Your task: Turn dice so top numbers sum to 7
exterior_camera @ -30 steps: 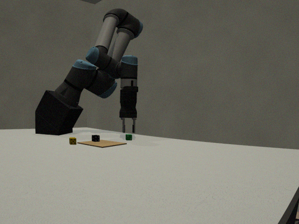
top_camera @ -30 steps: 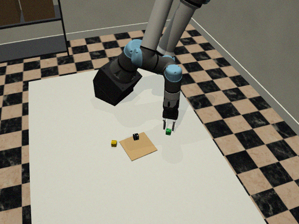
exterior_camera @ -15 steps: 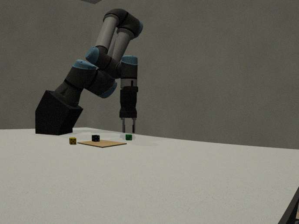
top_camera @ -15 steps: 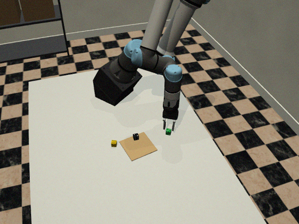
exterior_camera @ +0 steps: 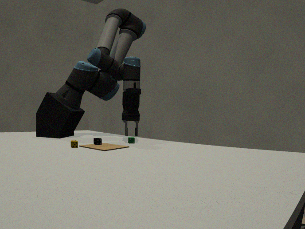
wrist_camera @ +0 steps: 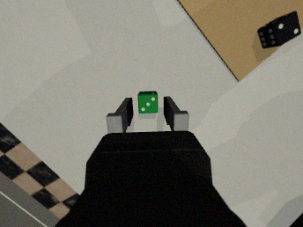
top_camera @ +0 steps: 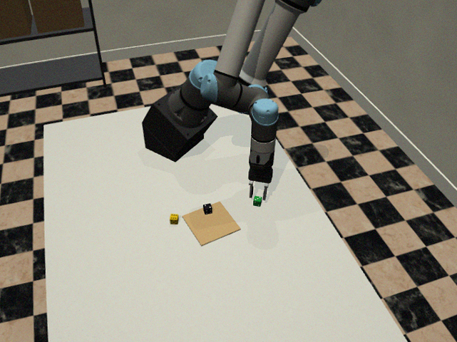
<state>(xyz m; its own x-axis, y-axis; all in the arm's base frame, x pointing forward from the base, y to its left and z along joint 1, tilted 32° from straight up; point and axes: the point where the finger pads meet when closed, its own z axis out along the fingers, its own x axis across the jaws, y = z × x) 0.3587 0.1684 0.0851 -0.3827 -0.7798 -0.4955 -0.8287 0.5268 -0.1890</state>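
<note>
My hand is 40 mm above the green die. The rest, counted from my hand: yellow die: 30 mm ahead, 280 mm to the right, 40 mm below; black die: 10 mm ahead, 170 mm to the right, 30 mm below; tan mat: 60 mm ahead, 170 mm to the right, 50 mm below.
</note>
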